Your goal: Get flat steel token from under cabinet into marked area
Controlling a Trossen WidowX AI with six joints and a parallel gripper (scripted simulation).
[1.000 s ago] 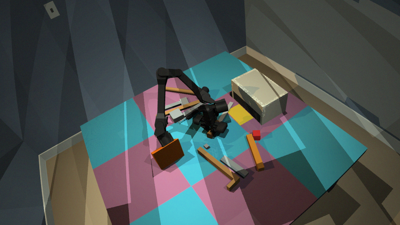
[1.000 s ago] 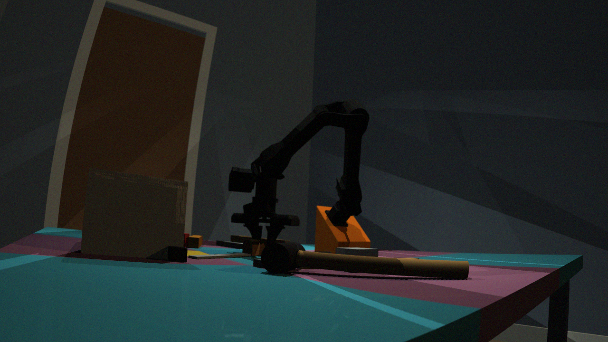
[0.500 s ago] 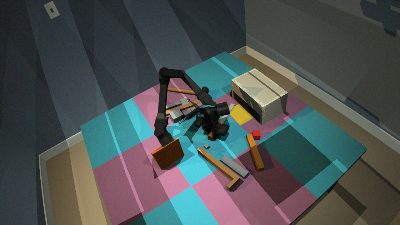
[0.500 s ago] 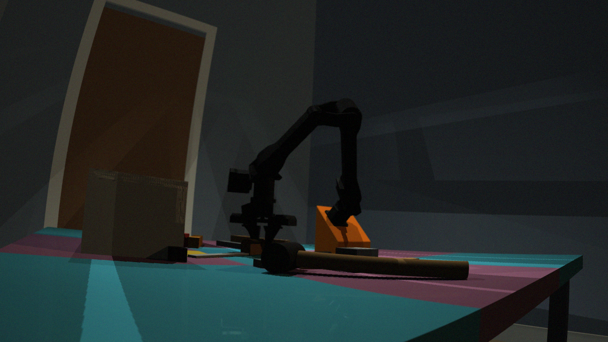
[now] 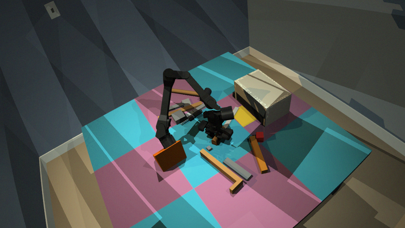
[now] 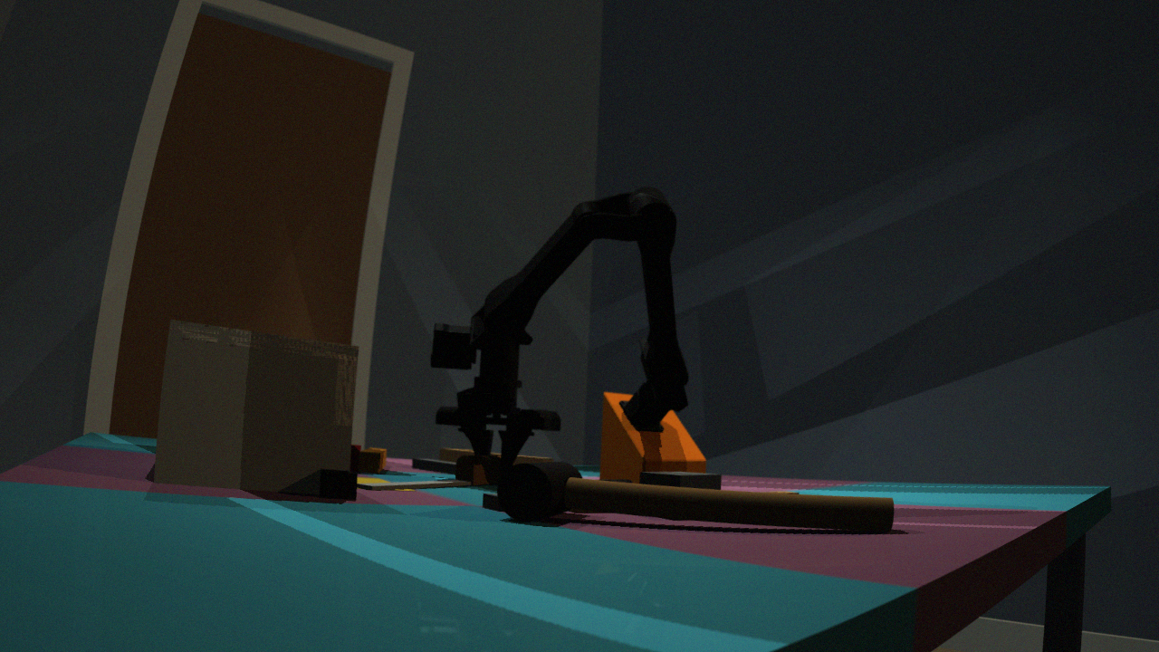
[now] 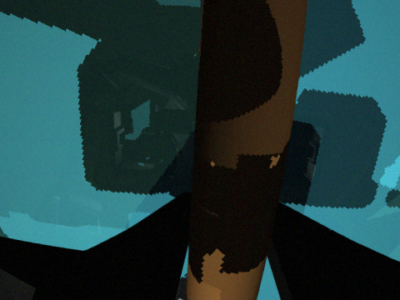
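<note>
My gripper tip is now 7 cm past the small grey cube and 2 cm to the left of it. Round my gripper tip: grey bar (22 cm to the right, 4 cm behind); then screwdriver (24 cm to the left, 3 cm behind); then red cube (18 cm ahead, 15 cm to the right, 1 cm above).
</note>
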